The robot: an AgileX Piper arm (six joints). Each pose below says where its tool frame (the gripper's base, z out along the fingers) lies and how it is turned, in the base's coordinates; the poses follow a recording.
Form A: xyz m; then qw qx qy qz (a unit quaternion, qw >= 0).
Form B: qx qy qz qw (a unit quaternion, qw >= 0); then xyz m. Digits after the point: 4 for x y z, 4 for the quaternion.
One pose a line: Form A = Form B
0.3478, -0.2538, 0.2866, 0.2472, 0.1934, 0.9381, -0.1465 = 0.1934, 0.9381, -0.1465, 0.2472, 0.3478, -0.2538, 0.2866
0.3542, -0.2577, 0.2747, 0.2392, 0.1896, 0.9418, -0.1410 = 0.1896, 0.9418, -0.1410, 0.2392, 0.3542, -0.2577, 0.2747
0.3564, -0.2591, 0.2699, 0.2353, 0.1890, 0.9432, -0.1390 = 0.1890, 0.9432, -0.1390, 0.2353, 0.3564, -0.2591, 0.2699
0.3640, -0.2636, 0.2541, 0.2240, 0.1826, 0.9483, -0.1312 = 0.1826, 0.9483, -0.1312, 0.2240, 0.3640, -0.2636, 0.2541
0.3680, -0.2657, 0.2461, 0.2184, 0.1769, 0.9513, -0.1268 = 0.1769, 0.9513, -0.1268, 0.2184, 0.3680, -0.2657, 0.2461
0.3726, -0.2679, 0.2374, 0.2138, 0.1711, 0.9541, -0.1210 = 0.1711, 0.9541, -0.1210, 0.2138, 0.3726, -0.2679, 0.2374
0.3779, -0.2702, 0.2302, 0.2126, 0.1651, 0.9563, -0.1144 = 0.1651, 0.9563, -0.1144, 0.2126, 0.3779, -0.2702, 0.2302
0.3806, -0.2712, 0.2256, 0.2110, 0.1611, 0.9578, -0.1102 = 0.1611, 0.9578, -0.1102, 0.2110, 0.3806, -0.2712, 0.2256
